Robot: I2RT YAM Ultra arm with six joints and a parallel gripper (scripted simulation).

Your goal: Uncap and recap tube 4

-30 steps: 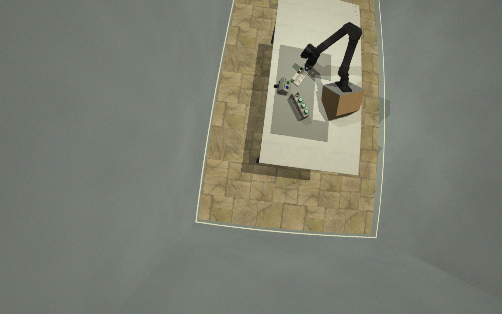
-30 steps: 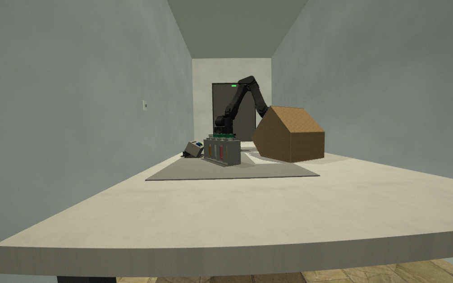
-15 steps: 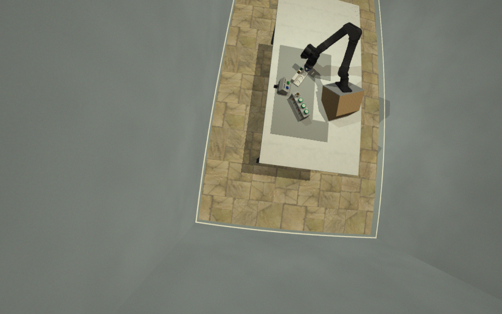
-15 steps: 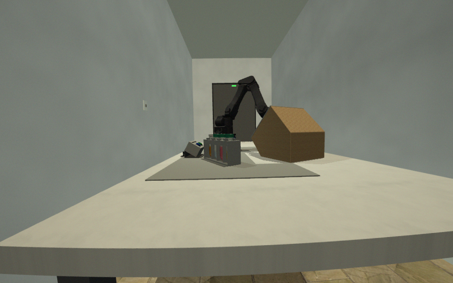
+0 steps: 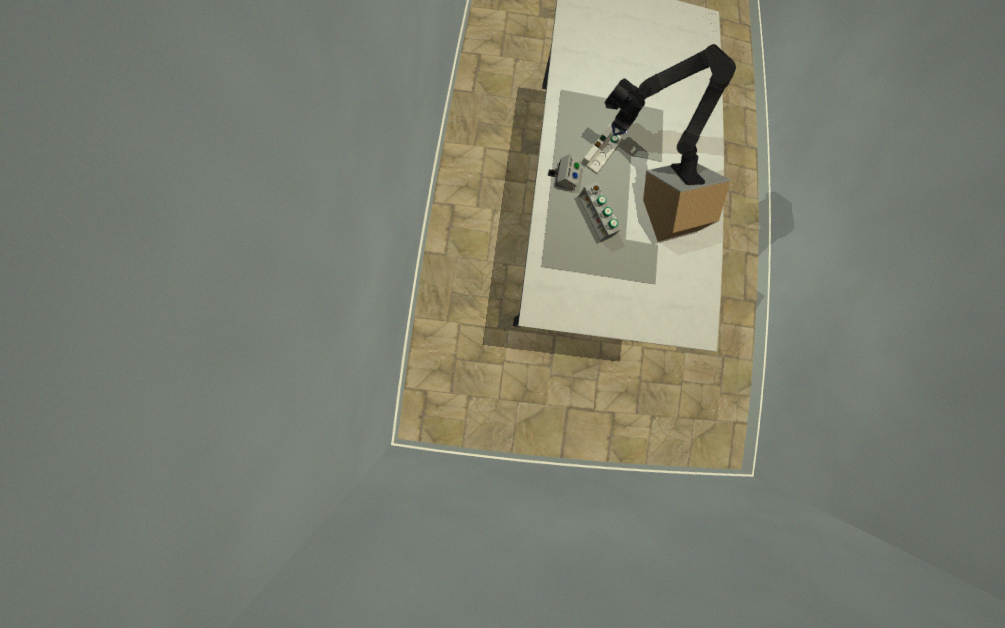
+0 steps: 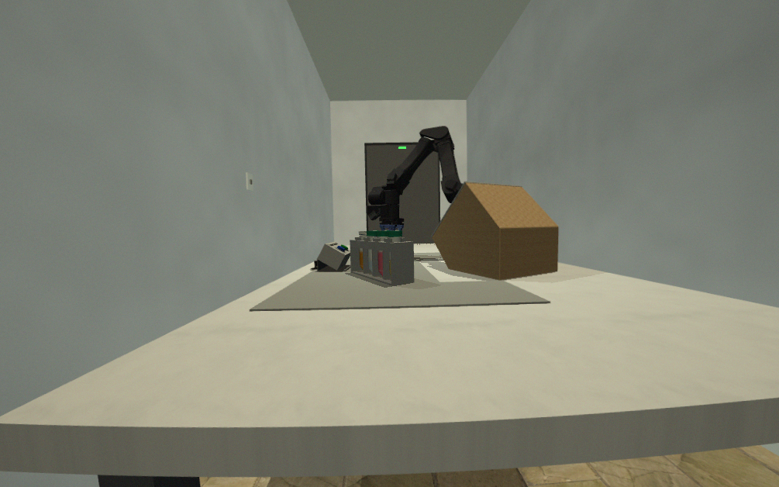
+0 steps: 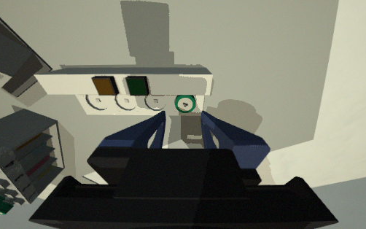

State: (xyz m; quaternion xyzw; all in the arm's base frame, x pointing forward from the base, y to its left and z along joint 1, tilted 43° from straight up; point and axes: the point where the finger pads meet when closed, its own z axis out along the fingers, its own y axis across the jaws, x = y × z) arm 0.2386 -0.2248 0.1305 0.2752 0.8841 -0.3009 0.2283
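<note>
The green ready key is 200 mm ahead of my hand, 160 mm to the left of it and 10 mm below it. Also, from my hand: blue cycle key: 210 mm to the left, 210 mm ahead, 10 mm below.
</note>
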